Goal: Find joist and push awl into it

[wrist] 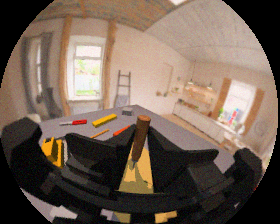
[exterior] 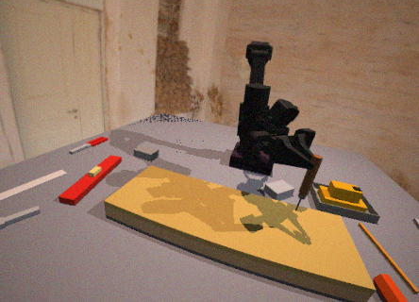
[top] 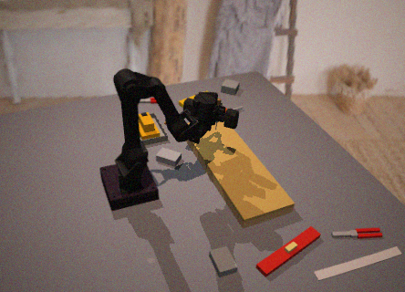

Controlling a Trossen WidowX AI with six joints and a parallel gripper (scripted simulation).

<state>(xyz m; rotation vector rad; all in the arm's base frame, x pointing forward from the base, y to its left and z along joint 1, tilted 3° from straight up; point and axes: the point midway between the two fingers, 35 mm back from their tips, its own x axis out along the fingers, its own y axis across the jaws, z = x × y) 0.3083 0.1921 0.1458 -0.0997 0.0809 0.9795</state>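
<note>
Right now the awl is 1 cm to the right of my gripper tip and 6 cm below it. From my gripper tip the other things lie so: yellow stud finder: 25 cm behind, 15 cm to the left, 14 cm below; pencil: 9 cm behind, 21 cm to the left, 19 cm below; grey tray: 24 cm behind, 13 cm to the left, 18 cm below.
</note>
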